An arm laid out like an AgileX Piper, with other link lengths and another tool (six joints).
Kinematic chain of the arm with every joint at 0, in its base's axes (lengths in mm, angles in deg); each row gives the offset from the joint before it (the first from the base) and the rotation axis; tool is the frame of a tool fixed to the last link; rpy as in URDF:
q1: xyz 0 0 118.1 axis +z
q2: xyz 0 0 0 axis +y
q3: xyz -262.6 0 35.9 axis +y
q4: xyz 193.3 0 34.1 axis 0.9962 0 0.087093
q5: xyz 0 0 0 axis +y
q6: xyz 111.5 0 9.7 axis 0.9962 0 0.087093
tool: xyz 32 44 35.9 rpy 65.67 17.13 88.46
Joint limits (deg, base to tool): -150..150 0..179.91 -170..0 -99.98..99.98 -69.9..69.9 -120..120
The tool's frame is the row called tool.
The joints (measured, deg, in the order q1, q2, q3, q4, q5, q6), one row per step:
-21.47 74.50 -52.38 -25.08 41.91 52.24
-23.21 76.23 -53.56 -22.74 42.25 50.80
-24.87 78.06 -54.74 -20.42 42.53 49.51
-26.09 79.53 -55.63 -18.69 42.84 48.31
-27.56 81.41 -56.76 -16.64 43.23 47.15
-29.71 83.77 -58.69 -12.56 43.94 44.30
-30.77 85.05 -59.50 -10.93 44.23 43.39
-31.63 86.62 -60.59 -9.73 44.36 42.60
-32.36 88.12 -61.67 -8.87 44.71 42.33
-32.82 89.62 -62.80 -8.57 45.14 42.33
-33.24 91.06 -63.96 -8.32 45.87 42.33
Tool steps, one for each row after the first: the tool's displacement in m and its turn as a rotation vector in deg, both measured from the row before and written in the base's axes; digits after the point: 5 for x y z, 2 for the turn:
0.00246 -0.00698 -0.00413 1.80 0.61 -1.41
0.00276 -0.00699 -0.00452 1.89 0.50 -1.41
0.00207 -0.00512 -0.00419 1.41 0.60 -0.86
0.00255 -0.00671 -0.00532 1.81 0.61 -1.27
0.00406 -0.00789 -0.00509 2.95 0.23 -1.21
0.00158 -0.00471 -0.00359 1.40 0.20 -0.87
0.00321 -0.00514 -0.00343 1.03 0.20 -0.60
0.00259 -0.00517 -0.00353 0.99 0.32 -0.85
0.00286 -0.00472 -0.00351 0.64 0.53 -0.63
0.00229 -0.00435 -0.00371 0.71 0.74 -0.61

